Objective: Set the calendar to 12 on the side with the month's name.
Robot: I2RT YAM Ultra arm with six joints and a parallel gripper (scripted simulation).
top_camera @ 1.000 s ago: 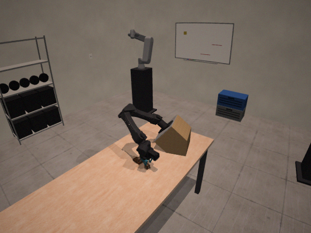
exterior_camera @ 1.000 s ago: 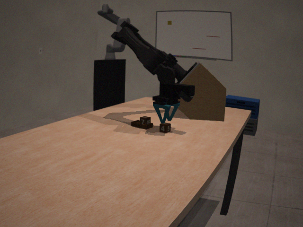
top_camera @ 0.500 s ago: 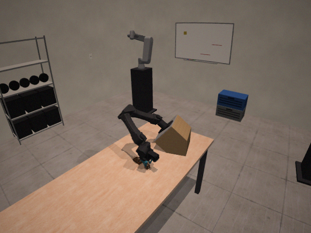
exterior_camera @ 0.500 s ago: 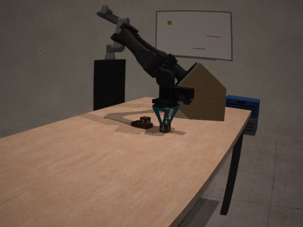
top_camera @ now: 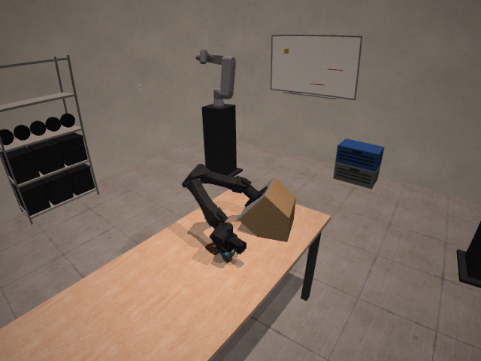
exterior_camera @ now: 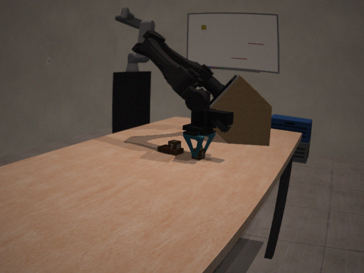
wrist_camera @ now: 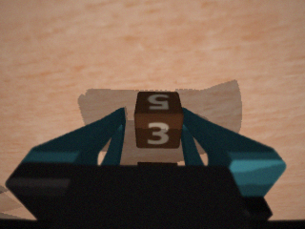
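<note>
My gripper is now 9 cm to the left of the cube, 1 cm below it and 1 cm past it. Also, from my hand: dark brown calendar tray 11 cm to the right, 2 cm behind, 1 cm below.
</note>
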